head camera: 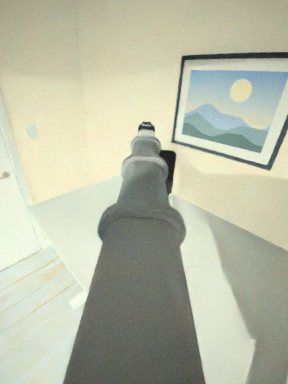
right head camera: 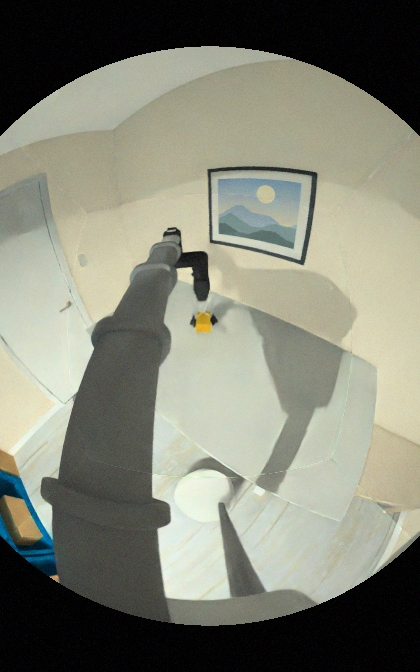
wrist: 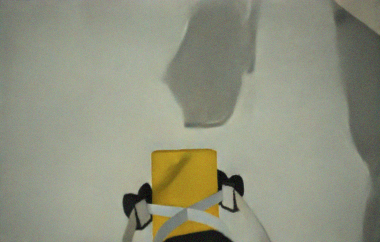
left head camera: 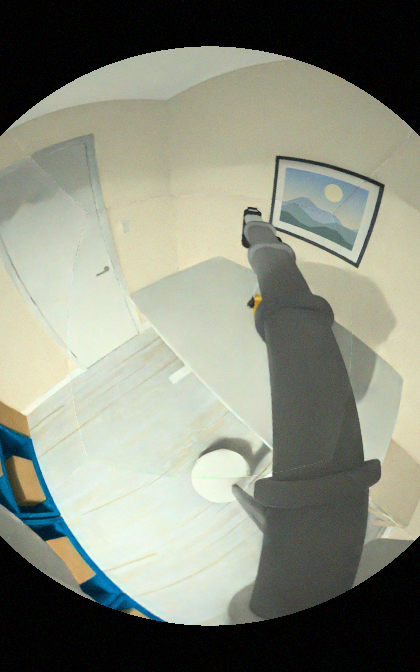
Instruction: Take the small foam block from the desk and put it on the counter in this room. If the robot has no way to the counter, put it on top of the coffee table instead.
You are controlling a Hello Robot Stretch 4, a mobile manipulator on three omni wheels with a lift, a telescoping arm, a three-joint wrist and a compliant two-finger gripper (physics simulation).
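Frame: origin at the robot's base, x ahead, y left, z up, level; millimetres.
Seen in the pictures: gripper, fingertip midpoint: (wrist: pixel 183 189).
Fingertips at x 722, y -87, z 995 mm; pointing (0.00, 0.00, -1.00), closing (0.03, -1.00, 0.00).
Note:
A point is followed by its place in that frame.
The small foam block, a yellow block (left head camera: pixel 257 303) (right head camera: pixel 203 326) (wrist: pixel 185 172) @[x 748, y -91, z 1040 mm], is between the black fingertips of my gripper (right head camera: pixel 204 320) (wrist: pixel 183 189) @[x 722, y -87, z 995 mm]. The gripper is shut on it, with one fingertip against each side. The block hangs above the pale desk (head camera: pixel 75 230) @[x 712, y 311, z 923 mm] (left head camera: pixel 210 320) (right head camera: pixel 225 390) (wrist: pixel 75 100) @[x 850, y 49, z 923 mm]; in the wrist view its shadow lies apart from it on the desk top. In the left head camera view the arm hides part of the block and gripper; in the head camera view the block is hidden. I cannot make out a counter or a coffee table.
A framed picture (head camera: pixel 225 110) @[x 991, y -367, z 1466 mm] (left head camera: pixel 325 210) (right head camera: pixel 262 215) hangs on the wall behind the desk. A door (left head camera: pixel 95 300) (right head camera: pixel 30 300) stands at the left. A round white object (left head camera: pixel 220 475) (right head camera: pixel 200 495) is by the desk's front edge. A blue shelf (left head camera: pixel 37 520) (right head camera: pixel 45 562) holds brown boxes, lower left.

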